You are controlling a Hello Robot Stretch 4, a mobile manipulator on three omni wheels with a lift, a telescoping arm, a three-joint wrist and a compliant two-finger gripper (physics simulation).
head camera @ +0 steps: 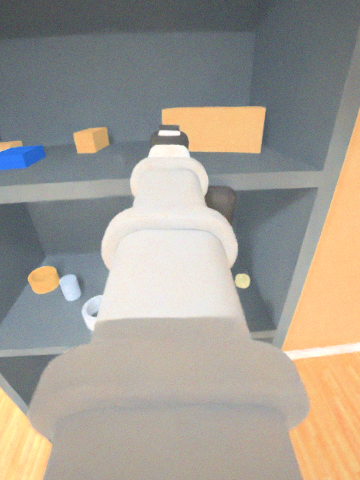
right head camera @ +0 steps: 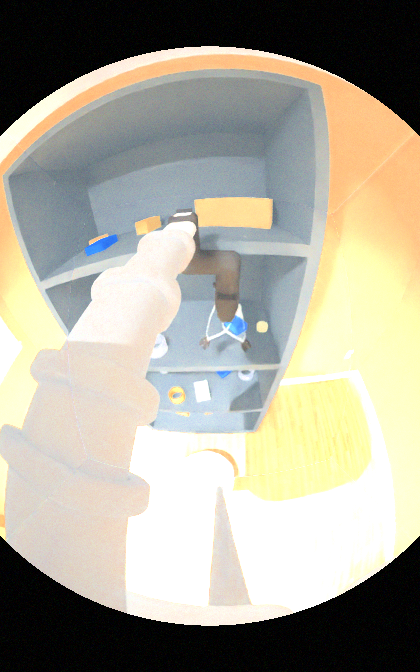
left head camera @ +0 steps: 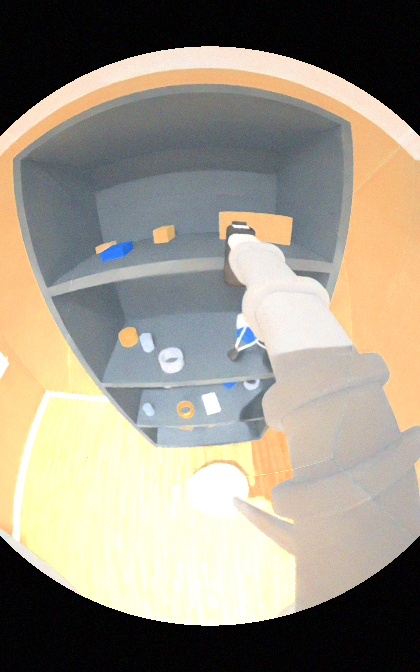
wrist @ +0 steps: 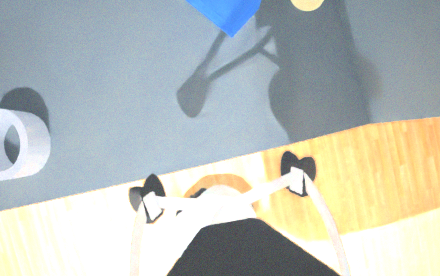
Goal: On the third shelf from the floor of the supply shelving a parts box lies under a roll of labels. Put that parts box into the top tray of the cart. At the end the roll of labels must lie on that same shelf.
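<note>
A blue parts box rests on the third shelf, toward its right side. Part of a white roll shows at the box's far side; the arm and wrist hide much of both. In the wrist view one corner of the box shows at the top edge. My gripper points down, open and empty, with its fingertips nearer the shelf's front edge than the box. In the left head view one fingertip shows. The cart does not show.
On the same shelf are a pale ring, an orange ring, a light blue cylinder and a yellow disc. A long cardboard box stands on the shelf above.
</note>
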